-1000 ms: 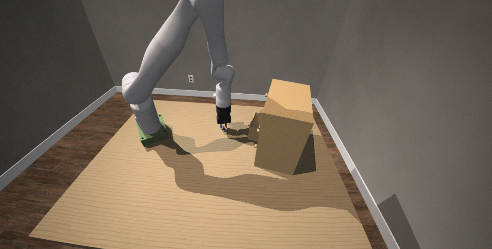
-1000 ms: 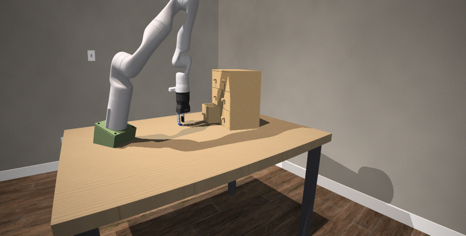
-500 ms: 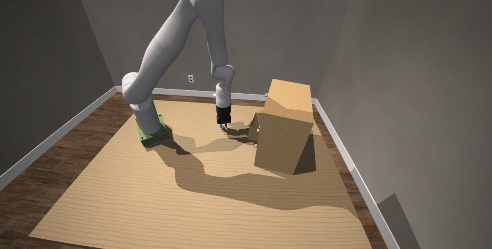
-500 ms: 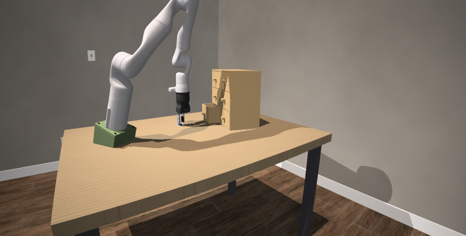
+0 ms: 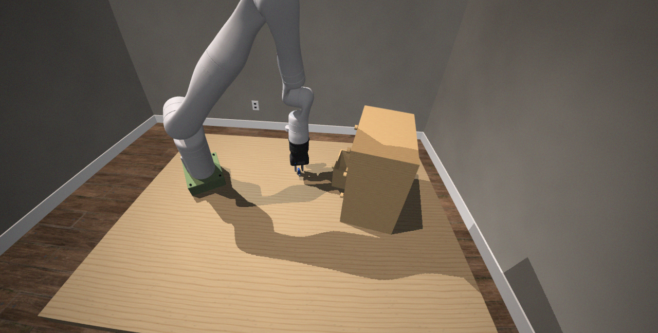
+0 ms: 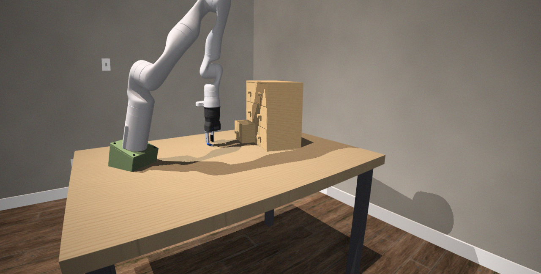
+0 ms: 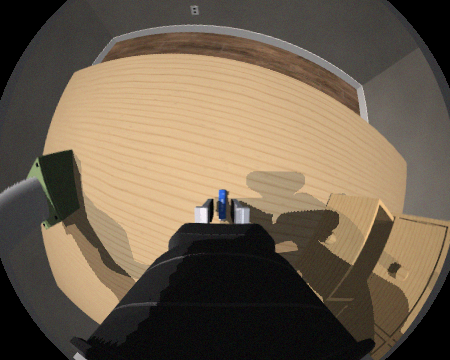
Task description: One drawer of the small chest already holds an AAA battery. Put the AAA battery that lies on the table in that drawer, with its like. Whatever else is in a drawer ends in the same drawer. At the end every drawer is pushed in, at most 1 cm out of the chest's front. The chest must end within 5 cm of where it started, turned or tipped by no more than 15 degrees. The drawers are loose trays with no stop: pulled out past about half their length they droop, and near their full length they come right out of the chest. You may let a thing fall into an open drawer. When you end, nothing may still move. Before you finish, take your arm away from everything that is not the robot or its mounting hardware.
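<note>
Right now the blue AAA battery is 3 cm below my hand.
</note>
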